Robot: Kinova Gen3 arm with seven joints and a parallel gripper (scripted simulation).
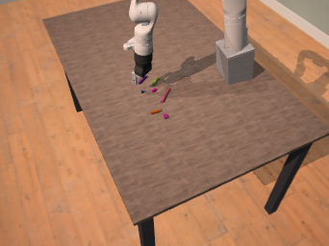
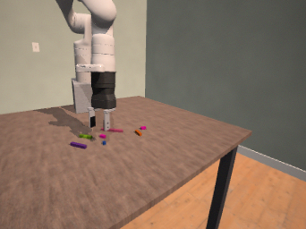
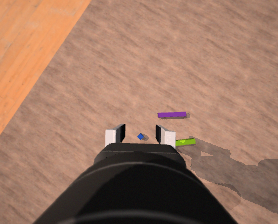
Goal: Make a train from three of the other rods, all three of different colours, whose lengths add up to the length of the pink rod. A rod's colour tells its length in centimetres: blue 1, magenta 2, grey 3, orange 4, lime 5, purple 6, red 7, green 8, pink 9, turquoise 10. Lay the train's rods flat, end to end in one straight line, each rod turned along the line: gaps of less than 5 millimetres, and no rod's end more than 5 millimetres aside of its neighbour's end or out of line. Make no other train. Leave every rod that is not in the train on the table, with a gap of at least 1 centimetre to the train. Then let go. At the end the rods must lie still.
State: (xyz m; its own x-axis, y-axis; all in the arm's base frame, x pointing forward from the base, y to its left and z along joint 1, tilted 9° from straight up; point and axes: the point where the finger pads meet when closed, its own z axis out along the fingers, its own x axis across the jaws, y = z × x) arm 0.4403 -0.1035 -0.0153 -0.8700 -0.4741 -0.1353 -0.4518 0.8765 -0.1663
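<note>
My hand is 1 cm past the blue rod, 1 cm to the right of it and 8 cm above it. From my hand the other things lie so: purple rod: 4 cm behind, 6 cm to the right, 8 cm below; pink rod: 9 cm behind, 9 cm to the left, 8 cm below; lime rod: 9 cm behind, 2 cm to the right, 8 cm below.
</note>
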